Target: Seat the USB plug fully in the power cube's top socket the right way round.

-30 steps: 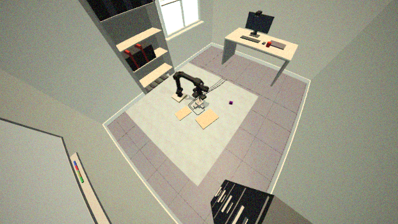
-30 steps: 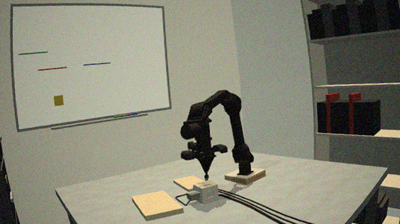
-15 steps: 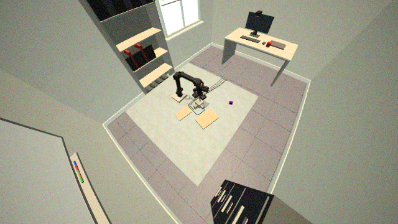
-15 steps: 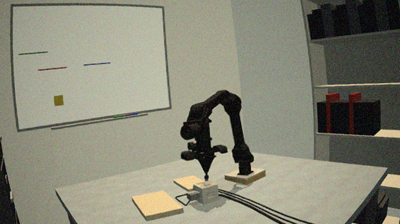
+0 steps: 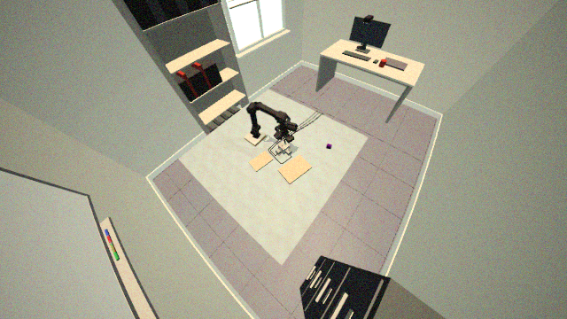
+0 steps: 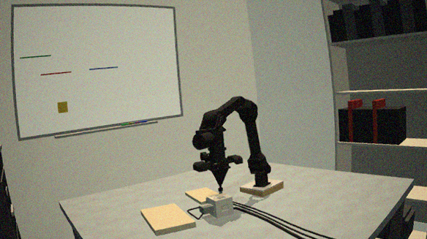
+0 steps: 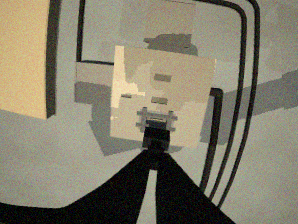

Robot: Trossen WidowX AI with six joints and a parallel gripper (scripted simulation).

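My gripper tip is 20 mm above the dark USB plug. The rest, counted from my gripper tip: purple cube (340 mm ahead, 190 mm to the left, 110 mm below).
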